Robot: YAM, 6 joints.
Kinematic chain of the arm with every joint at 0, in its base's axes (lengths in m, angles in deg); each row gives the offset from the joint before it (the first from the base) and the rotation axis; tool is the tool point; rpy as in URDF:
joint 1: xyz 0 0 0.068 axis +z
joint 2: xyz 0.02 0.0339 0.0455 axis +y
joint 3: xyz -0.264 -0.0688 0 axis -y
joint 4: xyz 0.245 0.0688 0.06 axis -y
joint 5: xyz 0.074 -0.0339 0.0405 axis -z
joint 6: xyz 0.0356 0 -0.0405 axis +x
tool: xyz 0 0 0 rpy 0 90 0
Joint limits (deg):
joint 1: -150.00..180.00
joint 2: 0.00..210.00
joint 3: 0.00..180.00
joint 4: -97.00..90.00
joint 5: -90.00..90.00
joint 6: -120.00..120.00
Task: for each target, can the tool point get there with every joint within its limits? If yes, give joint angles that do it. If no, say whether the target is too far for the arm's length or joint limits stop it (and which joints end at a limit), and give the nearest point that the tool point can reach.
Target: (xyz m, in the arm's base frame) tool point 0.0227 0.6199 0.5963
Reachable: no: too far | nearest point 0.0186 0.5073 0.5057 | short by 0.145 m
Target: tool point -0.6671 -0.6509 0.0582
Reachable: no: too far | nearest point -0.4614 -0.4502 0.0756 | short by 0.288 m
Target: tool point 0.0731 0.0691 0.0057
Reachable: yes | joints 49.85 125.55 23.60 -37.20 18.46 -25.94
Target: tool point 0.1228 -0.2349 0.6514
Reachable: yes | joints -69.68 101.46 142.35 17.87 -70.55 71.92
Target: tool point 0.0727 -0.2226 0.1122
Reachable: yes | joints -78.78 87.14 25.02 9.33 -51.92 12.29
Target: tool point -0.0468 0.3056 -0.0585
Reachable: yes | joints 92.40 161.21 84.69 -80.74 -72.59 -59.44
